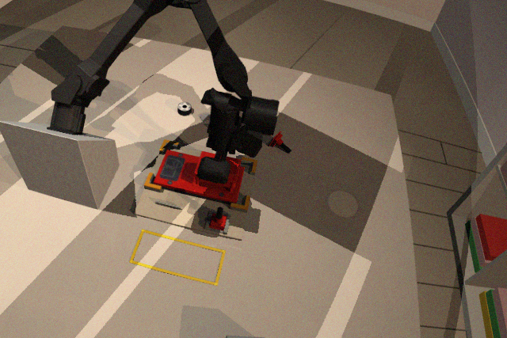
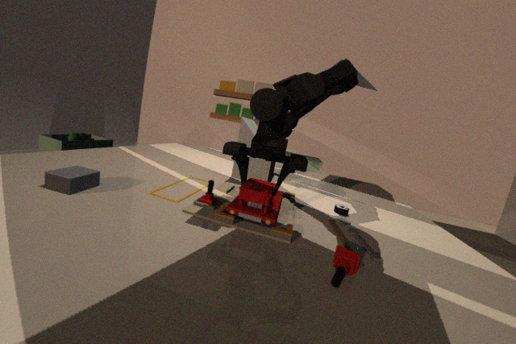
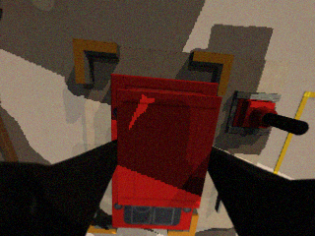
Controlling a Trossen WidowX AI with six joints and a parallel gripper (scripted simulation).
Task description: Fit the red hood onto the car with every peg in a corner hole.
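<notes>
Right now my gripper tip is 1 cm to the right of the grey engine block and 3 cm above it. Round my gripper tip: wooden stick 5 cm ahead, 20 cm to the left, 5 cm below; then red hood 1 cm above; then wrench 5 cm ahead, 24 cm to the left, 5 cm below.
</notes>
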